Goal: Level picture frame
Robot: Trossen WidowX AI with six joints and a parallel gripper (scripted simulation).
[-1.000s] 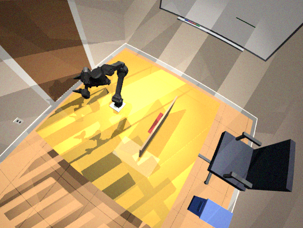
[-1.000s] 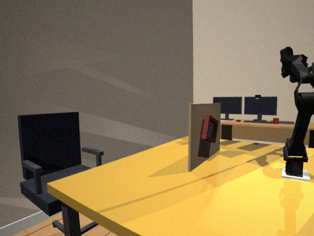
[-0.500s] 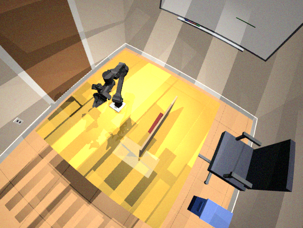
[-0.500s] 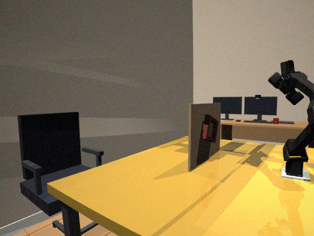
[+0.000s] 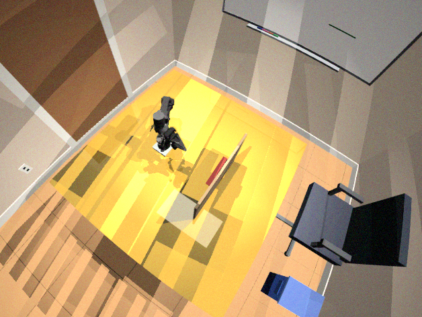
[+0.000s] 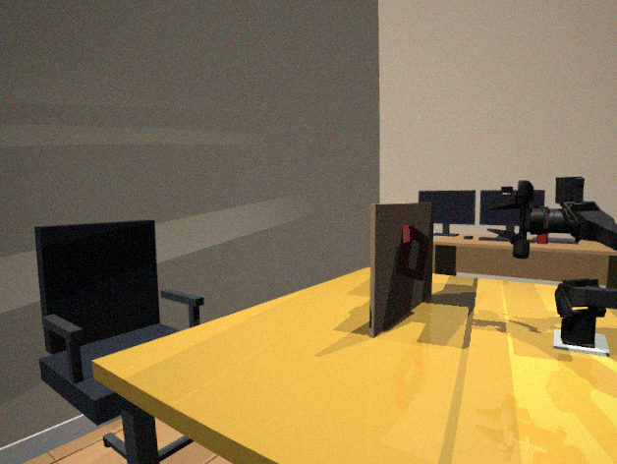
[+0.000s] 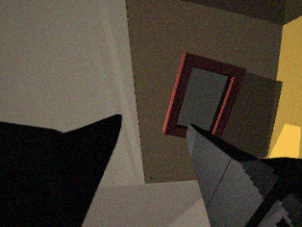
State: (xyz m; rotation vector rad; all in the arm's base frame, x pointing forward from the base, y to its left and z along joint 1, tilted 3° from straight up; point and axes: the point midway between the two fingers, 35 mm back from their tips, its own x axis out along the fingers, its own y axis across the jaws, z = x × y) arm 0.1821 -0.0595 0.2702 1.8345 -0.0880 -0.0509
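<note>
Now: the red picture frame 20 cm ahead of my gripper tip, 3 cm to the left of it and 10 cm below it. Round my gripper tip: wooden wall panel (21 cm ahead, 2 cm to the left, 12 cm below).
</note>
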